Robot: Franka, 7 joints.
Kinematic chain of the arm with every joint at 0, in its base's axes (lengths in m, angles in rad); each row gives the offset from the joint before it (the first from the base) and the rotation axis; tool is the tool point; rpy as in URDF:
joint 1: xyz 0 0 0.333 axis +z
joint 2: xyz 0 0 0 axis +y
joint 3: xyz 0 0 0.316 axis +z
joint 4: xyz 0.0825 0 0 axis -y
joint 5: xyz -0.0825 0 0.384 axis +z
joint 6: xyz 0 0 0 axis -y
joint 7: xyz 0.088 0 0 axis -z
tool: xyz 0 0 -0.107 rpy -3.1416 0 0
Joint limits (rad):
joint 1: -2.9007..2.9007
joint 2: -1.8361..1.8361
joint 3: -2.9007..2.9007
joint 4: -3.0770..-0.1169
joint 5: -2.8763..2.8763
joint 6: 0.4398..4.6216
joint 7: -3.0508..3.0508
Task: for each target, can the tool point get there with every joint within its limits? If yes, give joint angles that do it. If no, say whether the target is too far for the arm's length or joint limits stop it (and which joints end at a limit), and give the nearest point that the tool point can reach.
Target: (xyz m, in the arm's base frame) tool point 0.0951 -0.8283 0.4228
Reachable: yes | joints -1.9530 1.4519 1.5448 -0.7784 -2.2312 2.5682 1.1135
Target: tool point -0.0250 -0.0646 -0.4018
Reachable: no: joint limits stop it (at a limit: joint 2) | nearest point -0.0351 -0.0907 -0.3271 | short by 0.080 m
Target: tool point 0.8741 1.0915 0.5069
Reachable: no: too far | nearest point 0.5322 0.6645 0.4389 | short by 0.551 m
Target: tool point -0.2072 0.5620 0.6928
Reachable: yes | joints -0.1463 -1.4162 1.0370 -1.6845 1.1060 2.4575 0.7429
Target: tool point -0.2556 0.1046 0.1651
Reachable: yes | joints -1.6775 -0.1248 -2.0597 -2.8291 -2.3717 2.8686 0.6551
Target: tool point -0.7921 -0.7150 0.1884
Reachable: no: too far | nearest point -0.6311 -0.5696 0.2178 | short by 0.219 m
